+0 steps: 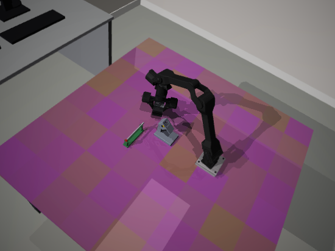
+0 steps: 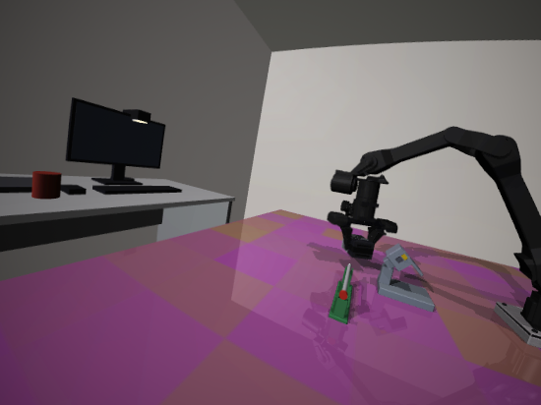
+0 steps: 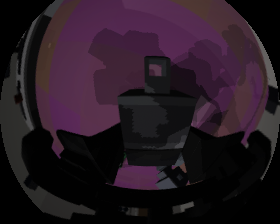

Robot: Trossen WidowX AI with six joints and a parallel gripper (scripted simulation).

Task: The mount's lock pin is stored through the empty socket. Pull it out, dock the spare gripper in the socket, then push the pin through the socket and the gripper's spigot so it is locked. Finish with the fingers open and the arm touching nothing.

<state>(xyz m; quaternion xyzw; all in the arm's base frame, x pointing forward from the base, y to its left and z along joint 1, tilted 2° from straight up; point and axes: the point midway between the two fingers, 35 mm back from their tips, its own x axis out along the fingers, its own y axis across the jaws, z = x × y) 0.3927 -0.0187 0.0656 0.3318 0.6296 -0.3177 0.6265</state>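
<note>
My gripper tip is 20 mm below the spare gripper, 10 mm to the left of it and 10 mm short of it. The rest, counted from my gripper tip: grey mount 120 mm behind, 70 mm to the left, 10 mm above; green cradle 200 mm to the left, 30 mm behind, 20 mm below.
</note>
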